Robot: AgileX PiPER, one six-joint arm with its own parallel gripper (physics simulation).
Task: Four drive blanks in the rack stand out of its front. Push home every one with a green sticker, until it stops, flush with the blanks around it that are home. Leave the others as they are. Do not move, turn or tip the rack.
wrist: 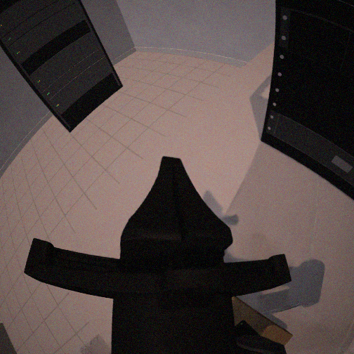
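My gripper (168, 166) is shut and empty, its two dark fingers meeting in a point near the middle of the wrist view. A tall black rack (283, 47) stands at the upper right, cut off by the view's edge, with a column of small light dots down its near post and a small grey label low on its front. The gripper is apart from it, to its lower left in the view. No drive blanks standing out and no green stickers can be made out; the front of this rack is very dark.
Another dark cabinet (90, 105) with small green lights stands at the upper left by the grey wall (200, 25). The floor (150, 115) is pale, with tile lines to the left. A tan block-like piece (277, 334) shows at the lower right, beside shadows.
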